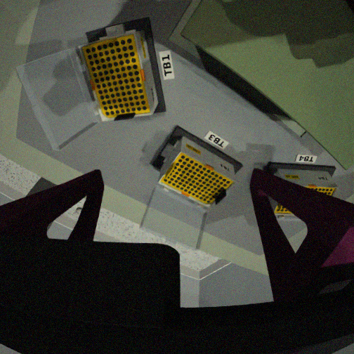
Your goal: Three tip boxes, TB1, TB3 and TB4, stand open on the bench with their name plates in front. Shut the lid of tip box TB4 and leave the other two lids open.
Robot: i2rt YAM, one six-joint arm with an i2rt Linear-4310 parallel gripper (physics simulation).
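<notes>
Tip box TB4 (pixel 324 178) is at the right, partly hidden behind my right finger; parts of its yellow tip rack show, and its lid cannot be made out. Its name plate (pixel 306 158) lies in front of it. Tip box TB3 (pixel 197 177) is near the middle, its clear lid (pixel 172 217) swung open away from its name plate (pixel 216 140). Tip box TB1 (pixel 117 77) is at the upper left, its clear lid (pixel 59 97) open to the left, with its name plate (pixel 167 65) at its right. My gripper (pixel 176 177) is open and empty, its fingers spread wide above the bench, with TB3 showing between them.
A large green block-like object (pixel 280 65) fills the upper right, beyond TB3 and TB4. The grey mat (pixel 130 145) under the boxes has a pale green border. A speckled strip (pixel 122 220) runs along the near side, partly behind the fingers.
</notes>
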